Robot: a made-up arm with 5 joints.
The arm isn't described. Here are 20 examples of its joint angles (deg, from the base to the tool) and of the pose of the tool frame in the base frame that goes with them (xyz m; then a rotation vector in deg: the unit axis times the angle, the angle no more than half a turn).
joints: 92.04 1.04 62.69 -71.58 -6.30
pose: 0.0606 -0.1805 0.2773 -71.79 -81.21 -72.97
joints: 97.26 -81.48 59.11 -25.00 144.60
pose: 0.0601 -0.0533 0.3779 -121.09 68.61 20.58
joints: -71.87 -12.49 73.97 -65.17 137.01
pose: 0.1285 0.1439 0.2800 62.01 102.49 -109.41
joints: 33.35 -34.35 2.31 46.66 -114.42
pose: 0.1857 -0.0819 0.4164 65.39 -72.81 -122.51
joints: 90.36 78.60 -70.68 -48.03 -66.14
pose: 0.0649 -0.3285 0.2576 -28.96 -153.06 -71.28
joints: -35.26 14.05 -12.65 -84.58 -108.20
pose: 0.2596 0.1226 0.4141 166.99 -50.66 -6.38
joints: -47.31 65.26 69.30 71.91 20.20
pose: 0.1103 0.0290 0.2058 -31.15 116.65 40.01
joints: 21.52 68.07 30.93 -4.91 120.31
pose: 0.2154 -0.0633 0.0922 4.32 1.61 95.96
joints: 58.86 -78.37 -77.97 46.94 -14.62
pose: -0.0389 0.1734 0.3908 57.99 153.25 -17.30
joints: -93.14 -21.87 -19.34 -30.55 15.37
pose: 0.0744 0.1201 0.5029 108.39 -127.90 21.45
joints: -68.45 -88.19 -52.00 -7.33 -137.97
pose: -0.0027 -0.2133 0.3750 -123.62 -32.21 -41.37
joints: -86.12 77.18 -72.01 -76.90 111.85
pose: 0.1016 0.3035 0.2829 34.88 171.88 -27.95
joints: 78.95 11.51 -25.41 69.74 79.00
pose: 0.1125 -0.2335 0.3486 -33.36 -7.35 -2.66
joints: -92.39 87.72 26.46 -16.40 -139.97
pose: 0.0760 0.1210 0.0541 -7.12 -3.72 -50.29
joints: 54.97 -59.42 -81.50 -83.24 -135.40
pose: -0.0392 0.1493 0.3653 43.66 -49.16 154.47
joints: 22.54 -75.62 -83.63 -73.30 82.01
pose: -0.1326 0.0782 0.2973 30.24 24.59 54.58
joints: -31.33 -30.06 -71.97 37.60 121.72
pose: 0.0748 -0.0077 0.5288 -117.29 -122.31 37.17
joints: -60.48 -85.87 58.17 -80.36 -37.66
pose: 0.0766 -0.0096 0.3892 -125.06 103.22 4.48
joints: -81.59 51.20 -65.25 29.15 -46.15
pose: 0.1282 0.3184 0.3146 68.84 -31.72 27.82
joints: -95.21 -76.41 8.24 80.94 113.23
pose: 0.0800 0.0111 0.3973 13.44 100.51 -123.79
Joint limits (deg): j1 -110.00..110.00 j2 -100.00..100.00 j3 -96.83..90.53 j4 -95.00..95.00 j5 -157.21..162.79
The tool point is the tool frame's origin. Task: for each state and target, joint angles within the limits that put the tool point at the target. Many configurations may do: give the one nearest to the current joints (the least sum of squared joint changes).
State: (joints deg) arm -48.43 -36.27 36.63 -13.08 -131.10
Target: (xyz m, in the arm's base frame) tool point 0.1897 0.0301 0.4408
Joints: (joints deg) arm -17.94 -42.33 19.73 -17.64 -131.10
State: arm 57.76 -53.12 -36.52 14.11 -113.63
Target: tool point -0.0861 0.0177 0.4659
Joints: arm 8.80 -60.94 -65.03 1.23 -113.63
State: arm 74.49 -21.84 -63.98 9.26 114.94
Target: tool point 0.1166 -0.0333 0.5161
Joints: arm 30.58 -35.03 -39.32 27.18 114.94
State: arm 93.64 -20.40 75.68 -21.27 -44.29
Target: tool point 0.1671 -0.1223 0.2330
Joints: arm 50.11 -3.23 68.49 -20.93 -44.29
